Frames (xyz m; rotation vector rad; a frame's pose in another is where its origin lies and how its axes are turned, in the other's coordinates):
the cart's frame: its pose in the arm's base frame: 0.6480 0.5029 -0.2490 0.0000 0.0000 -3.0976
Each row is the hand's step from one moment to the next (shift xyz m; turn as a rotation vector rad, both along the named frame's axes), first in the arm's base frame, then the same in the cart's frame.
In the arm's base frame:
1: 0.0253 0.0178 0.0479 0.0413 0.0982 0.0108
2: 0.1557 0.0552 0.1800 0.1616 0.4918 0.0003
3: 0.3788 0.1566 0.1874 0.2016 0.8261 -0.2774
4: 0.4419 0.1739 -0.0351 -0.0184 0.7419 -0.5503
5: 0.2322 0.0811 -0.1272 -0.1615 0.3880 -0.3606
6: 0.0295 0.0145 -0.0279 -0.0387 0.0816 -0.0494
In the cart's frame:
1: -0.0261 -0.0167 0.0479 -0.0456 -0.0963 0.0108
2: -0.1580 -0.0483 0.1800 -0.1831 -0.4842 0.0003
3: -0.3853 -0.1398 0.1874 -0.2377 -0.8164 -0.2774
4: -0.4491 -0.1543 -0.0351 -0.0142 -0.7420 -0.5503
5: -0.2355 -0.0708 -0.1272 0.1443 -0.3947 -0.3606
6: -0.0301 -0.0132 -0.0279 0.0351 -0.0832 -0.0494

